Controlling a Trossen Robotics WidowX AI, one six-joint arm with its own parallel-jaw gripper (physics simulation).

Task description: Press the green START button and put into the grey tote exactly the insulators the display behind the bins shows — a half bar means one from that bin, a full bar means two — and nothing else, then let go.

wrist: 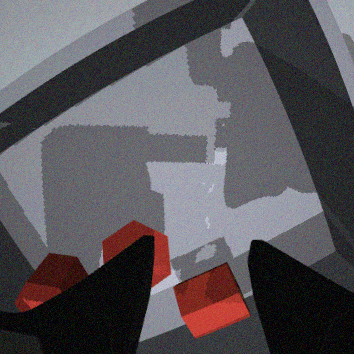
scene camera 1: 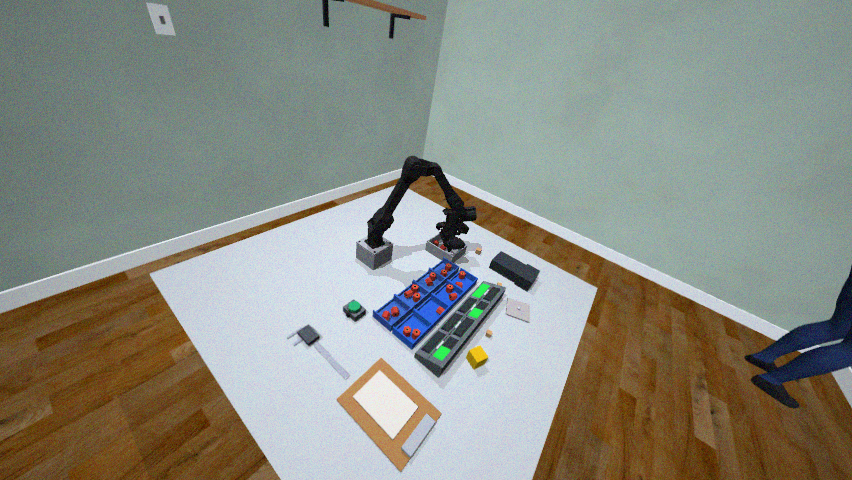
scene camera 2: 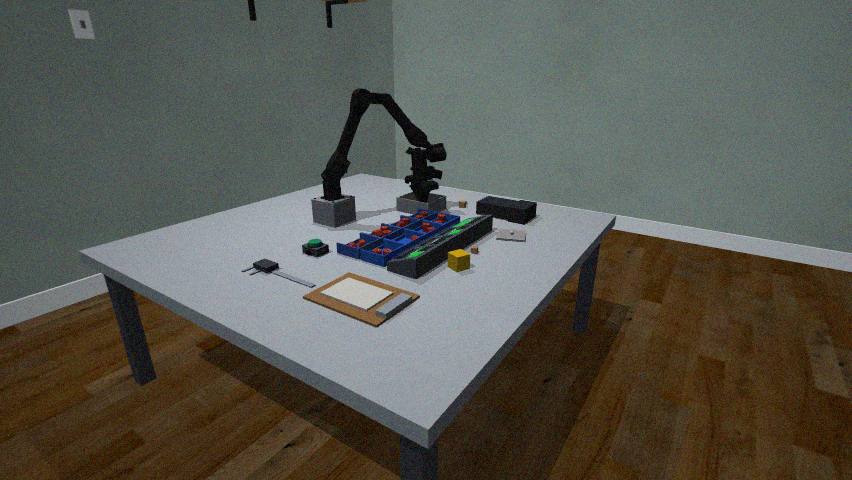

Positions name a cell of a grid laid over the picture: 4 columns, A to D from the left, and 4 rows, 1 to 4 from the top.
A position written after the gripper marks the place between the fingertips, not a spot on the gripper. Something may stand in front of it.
Observation:
In view: the gripper (scene camera 2: B2) and a grey tote (wrist: C2).
The gripper is seen too in the wrist view (wrist: C3).

